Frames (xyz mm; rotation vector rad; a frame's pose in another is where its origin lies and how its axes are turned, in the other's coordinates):
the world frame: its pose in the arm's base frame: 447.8 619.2 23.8 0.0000 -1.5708 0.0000
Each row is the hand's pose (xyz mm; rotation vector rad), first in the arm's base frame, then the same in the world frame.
Working: the arm's base frame: its pose in the world frame: -23.8 -619.2 447.8 0.0000 1.5708 0.0000

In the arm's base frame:
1: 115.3 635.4 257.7 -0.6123 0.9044 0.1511
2: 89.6 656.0 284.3 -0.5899 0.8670 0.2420
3: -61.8 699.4 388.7 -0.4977 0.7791 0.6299
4: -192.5 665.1 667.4 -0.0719 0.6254 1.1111
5: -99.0 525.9 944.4 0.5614 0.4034 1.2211
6: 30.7 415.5 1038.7 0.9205 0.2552 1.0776
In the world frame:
1: 233.9 16.2 332.5 -0.4115 2.4071 0.6812
2: 260.5 36.8 358.2 -0.3086 2.3688 0.7380
3: 364.9 80.2 509.6 0.1155 2.2423 0.9853
4: 643.6 45.9 640.3 0.8835 1.9944 1.0058
5: 920.6 -93.3 546.8 1.4606 1.6912 0.5406
6: 1014.9 -203.7 417.1 1.6004 1.5194 0.1258

